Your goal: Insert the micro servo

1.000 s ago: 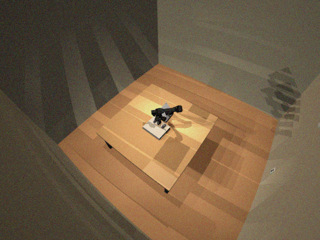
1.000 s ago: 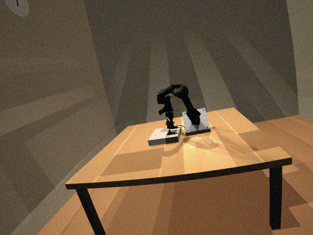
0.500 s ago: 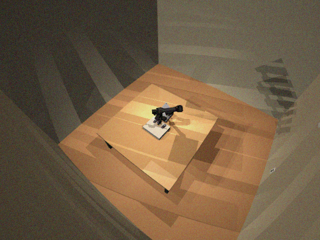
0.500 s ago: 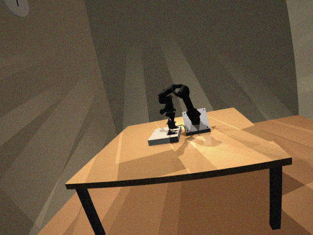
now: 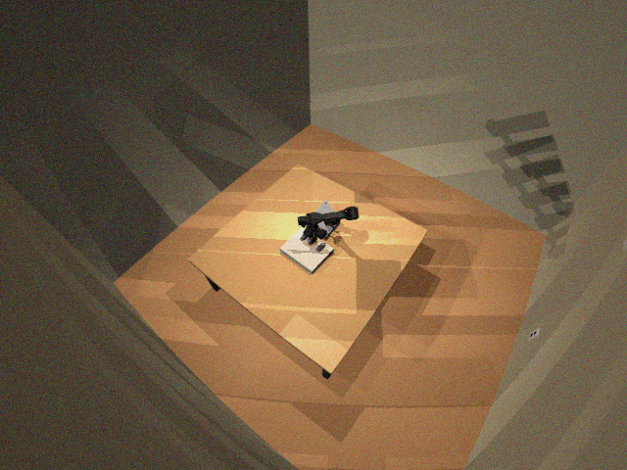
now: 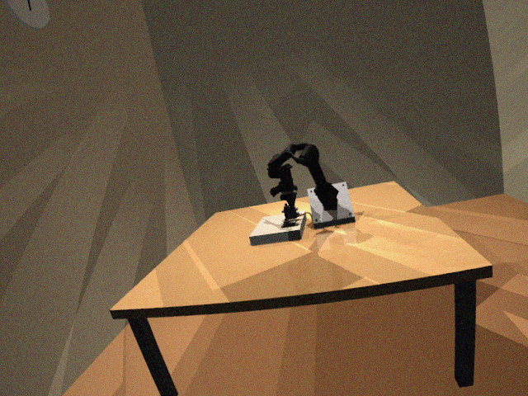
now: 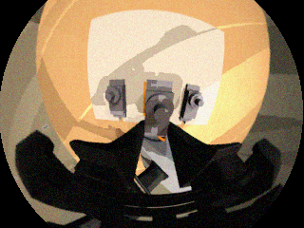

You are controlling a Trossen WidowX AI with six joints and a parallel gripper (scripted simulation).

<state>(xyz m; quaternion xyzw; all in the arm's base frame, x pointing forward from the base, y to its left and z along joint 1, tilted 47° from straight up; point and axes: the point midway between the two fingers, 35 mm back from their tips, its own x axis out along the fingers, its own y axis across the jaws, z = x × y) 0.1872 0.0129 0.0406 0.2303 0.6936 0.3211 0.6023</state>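
Right now my gripper tip is 120 mm short of the white deck, 80 mm above it and 10 mm to the right of it.
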